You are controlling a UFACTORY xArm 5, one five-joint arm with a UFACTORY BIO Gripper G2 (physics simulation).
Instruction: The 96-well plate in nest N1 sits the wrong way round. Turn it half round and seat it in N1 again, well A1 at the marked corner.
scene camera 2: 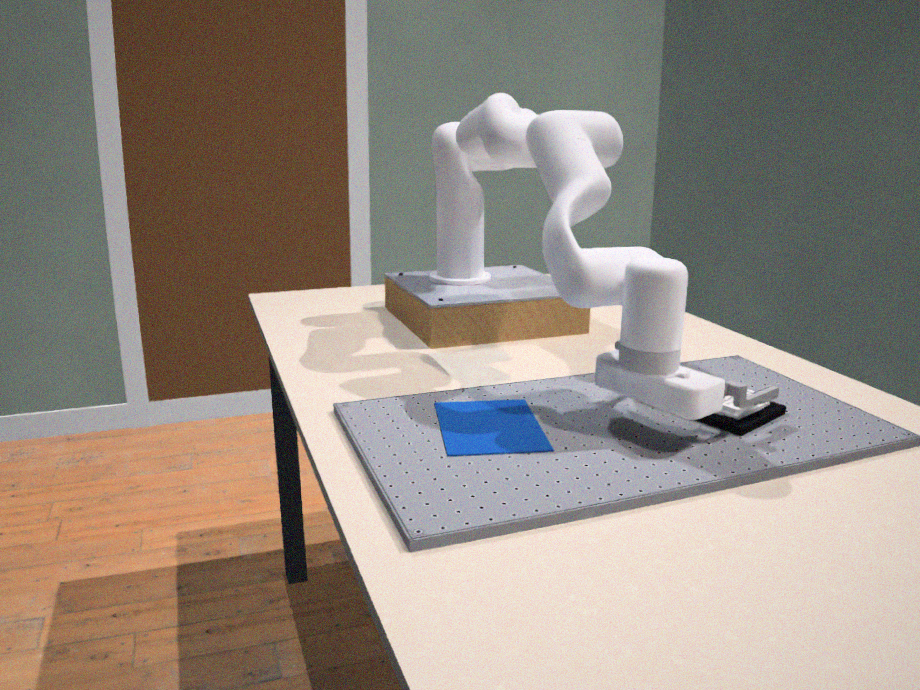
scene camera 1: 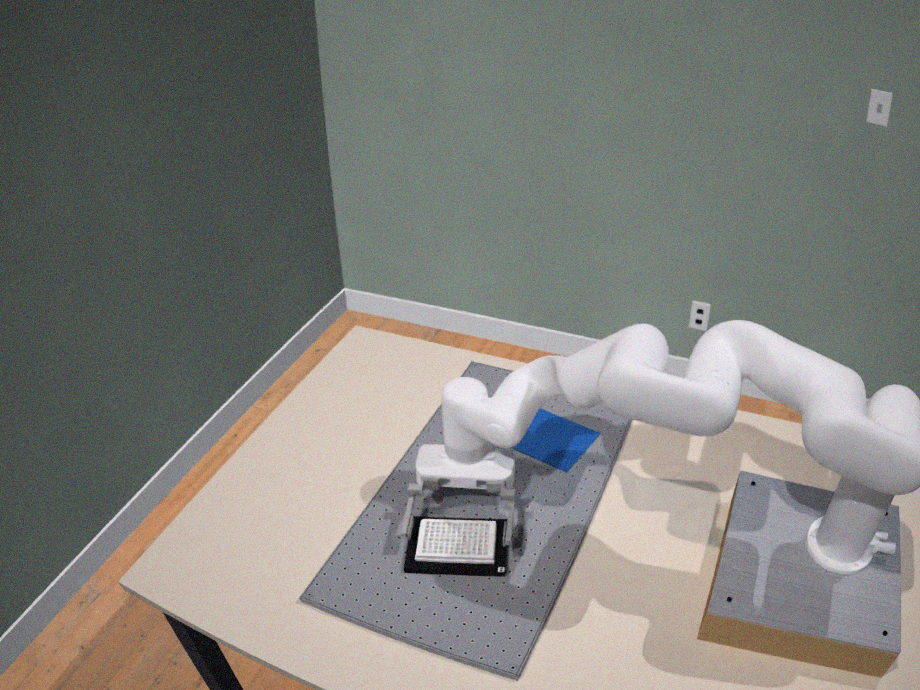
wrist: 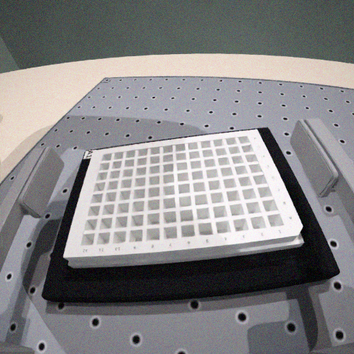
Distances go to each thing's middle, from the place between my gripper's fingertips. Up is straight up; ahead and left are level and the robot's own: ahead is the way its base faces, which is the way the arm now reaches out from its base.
Now: hand 20 mm to the left of the white 96-well plate [scene camera 1: 447, 541], 20 mm above it and 10 mm short of it. The rest, counted from my hand: flat blue rectangle [scene camera 2: 469, 428]: 340 mm to the right, 60 mm behind, 40 mm below; then black nest N1 [scene camera 1: 431, 567]: 40 mm below, 20 mm to the right, 10 mm ahead.
